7 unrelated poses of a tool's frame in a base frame.
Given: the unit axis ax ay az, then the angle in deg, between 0 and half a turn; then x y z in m.
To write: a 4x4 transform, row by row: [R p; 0 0 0 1], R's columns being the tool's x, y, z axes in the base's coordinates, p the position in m. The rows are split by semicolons. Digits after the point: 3 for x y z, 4 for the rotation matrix.
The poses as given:
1: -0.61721, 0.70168, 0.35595, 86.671, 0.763, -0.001, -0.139
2: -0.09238, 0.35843, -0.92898, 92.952, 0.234, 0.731, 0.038
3: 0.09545, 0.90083, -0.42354, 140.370, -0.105, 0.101, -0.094
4: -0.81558, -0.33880, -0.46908, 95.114, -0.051, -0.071, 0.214
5: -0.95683, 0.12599, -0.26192, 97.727, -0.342, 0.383, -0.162
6: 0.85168, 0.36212, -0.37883, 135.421, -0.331, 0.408, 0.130
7: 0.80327, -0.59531, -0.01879, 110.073, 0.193, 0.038, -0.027
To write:
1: 0.4169, -0.7633, 0.4936, 0.763; -0.0526, 0.5218, 0.8514, -0.001; -0.9074, -0.3809, 0.1774, -0.139; 0, 0, 0, 1
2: -0.0425, 0.8929, 0.4482, 0.234; -0.9626, 0.0836, -0.2579, 0.731; -0.2677, -0.4424, 0.8559, 0.038; 0, 0, 0, 1
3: -0.7541, 0.4224, 0.5030, -0.105; -0.1179, 0.6663, -0.7363, 0.101; -0.6461, -0.6145, -0.4526, -0.094; 0, 0, 0, 1
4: 0.6353, 0.7682, 0.0792, -0.051; -0.1663, 0.0359, 0.9854, -0.071; 0.7541, -0.6392, 0.1505, 0.214; 0, 0, 0, 1
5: 0.9042, 0.1228, 0.4092, -0.342; -0.3963, -0.1164, 0.9107, 0.383; 0.1595, -0.9856, -0.0566, -0.162; 0, 0, 0, 1
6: 0.5297, 0.7940, -0.2983, -0.331; 0.2622, -0.4878, -0.8327, 0.408; -0.8066, 0.3629, -0.4666, 0.130; 0, 0, 0, 1
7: 0.5235, -0.6247, -0.5794, 0.193; -0.6600, 0.1328, -0.7395, 0.038; 0.5389, 0.7695, -0.3427, -0.027; 0, 0, 0, 1
